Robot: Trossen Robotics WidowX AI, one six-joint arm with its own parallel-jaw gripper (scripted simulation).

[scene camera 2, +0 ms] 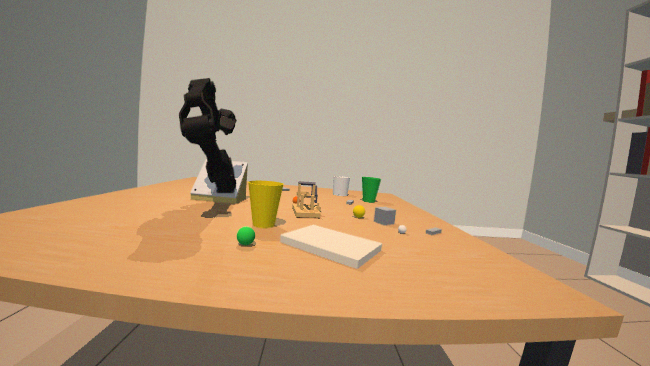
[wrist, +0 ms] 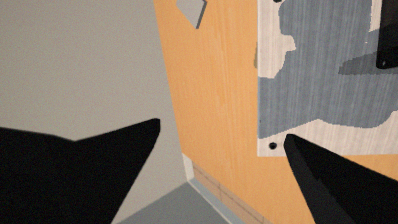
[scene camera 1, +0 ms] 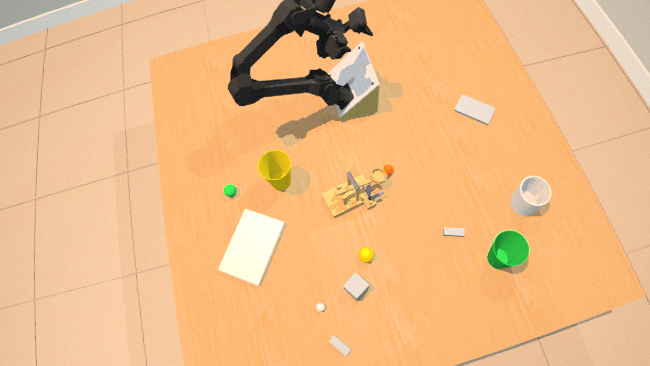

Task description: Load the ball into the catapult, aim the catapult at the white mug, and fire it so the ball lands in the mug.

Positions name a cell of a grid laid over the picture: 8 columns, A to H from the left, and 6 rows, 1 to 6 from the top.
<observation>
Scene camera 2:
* white slab: E5
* yellow cup: D4
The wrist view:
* my gripper: E4
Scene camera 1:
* my gripper: E1
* white slab: D5
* white mug: G4
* green cup: G5
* yellow cup: D3
</observation>
